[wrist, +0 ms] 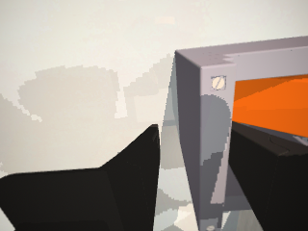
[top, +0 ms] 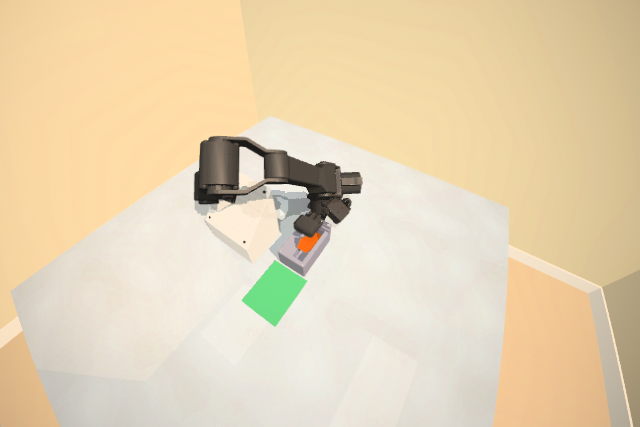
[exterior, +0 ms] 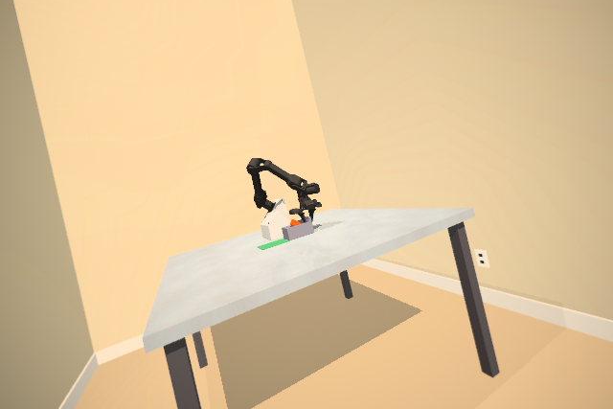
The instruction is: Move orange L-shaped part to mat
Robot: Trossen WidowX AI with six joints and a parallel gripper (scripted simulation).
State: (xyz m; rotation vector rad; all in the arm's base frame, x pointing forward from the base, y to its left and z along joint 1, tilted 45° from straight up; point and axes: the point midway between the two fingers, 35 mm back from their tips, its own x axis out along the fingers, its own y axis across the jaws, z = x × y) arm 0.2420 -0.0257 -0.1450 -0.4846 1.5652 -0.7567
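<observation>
Right now my gripper tip is 10 mm past the orange l-shaped part, 50 mm to the left of it and 10 mm above it. The rest, counted from my gripper tip: green mat: 30 mm behind, 230 mm to the right, 70 mm below.
</observation>
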